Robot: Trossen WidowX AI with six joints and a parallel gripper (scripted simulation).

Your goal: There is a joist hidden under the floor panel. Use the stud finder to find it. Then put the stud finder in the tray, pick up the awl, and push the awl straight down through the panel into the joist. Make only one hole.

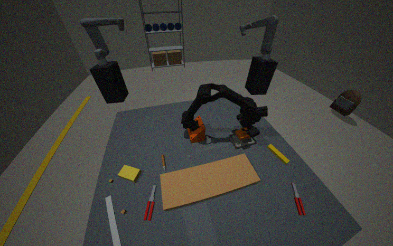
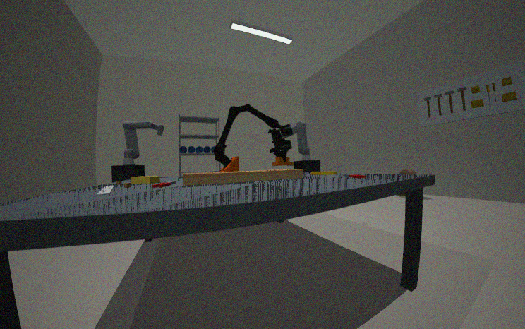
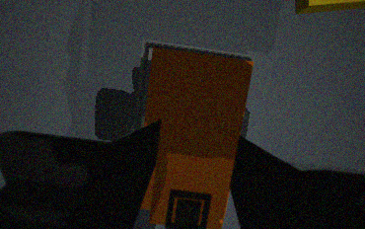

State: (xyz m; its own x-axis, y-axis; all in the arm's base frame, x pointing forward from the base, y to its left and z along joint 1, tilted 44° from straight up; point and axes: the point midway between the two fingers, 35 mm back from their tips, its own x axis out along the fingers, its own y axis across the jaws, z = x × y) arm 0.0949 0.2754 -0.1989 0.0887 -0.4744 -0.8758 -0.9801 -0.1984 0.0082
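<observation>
My gripper tip is now 4 cm to the left of the indicator window, 3 cm below it and 1 cm short of it. Round my gripper tip: orange stud finder: 2 cm to the right, 2 cm above; then yellow bar: 19 cm to the left, 15 cm ahead, 8 cm below; then grey tray: 7 cm below, 1 cm to the right.
</observation>
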